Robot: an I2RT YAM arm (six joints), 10 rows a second.
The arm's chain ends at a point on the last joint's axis. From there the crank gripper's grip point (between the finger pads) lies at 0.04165 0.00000 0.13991 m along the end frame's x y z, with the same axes.
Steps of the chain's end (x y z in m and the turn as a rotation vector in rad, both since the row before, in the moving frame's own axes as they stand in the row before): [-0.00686 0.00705 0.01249 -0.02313 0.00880 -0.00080]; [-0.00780 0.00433 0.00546 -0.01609 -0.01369 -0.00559]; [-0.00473 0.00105 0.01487 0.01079 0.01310 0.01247]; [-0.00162 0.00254 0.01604 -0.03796 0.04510 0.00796]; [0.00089 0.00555 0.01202 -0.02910 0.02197 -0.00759]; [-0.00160 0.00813 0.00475 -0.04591 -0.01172 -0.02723]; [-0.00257 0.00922 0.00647 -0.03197 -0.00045 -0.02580]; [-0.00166 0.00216 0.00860 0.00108 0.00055 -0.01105]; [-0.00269 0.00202 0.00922 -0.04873 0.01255 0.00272]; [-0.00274 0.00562 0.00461 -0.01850 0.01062 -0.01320]
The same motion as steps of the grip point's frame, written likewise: [-0.00563 0.01025 0.01208 -0.02313 0.00880 -0.00080]; [-0.00971 0.00636 0.00600 -0.01609 -0.01369 -0.00559]; [-0.00289 0.00007 0.01431 0.01079 0.01310 0.01247]; [0.00462 0.00817 0.01391 -0.03796 0.04510 0.00796]; [0.00397 0.00928 0.01102 -0.02910 0.02197 -0.00759]; [-0.00317 0.01345 0.00511 -0.04591 -0.01172 -0.02723]; [-0.00259 0.01262 0.00643 -0.03197 -0.00045 -0.02580]; [-0.00159 0.00155 0.00858 0.00108 0.00055 -0.01105]; [-0.00095 0.00894 0.00852 -0.04873 0.01255 0.00272]; [-0.00124 0.00764 0.00414 -0.01850 0.01062 -0.01320]
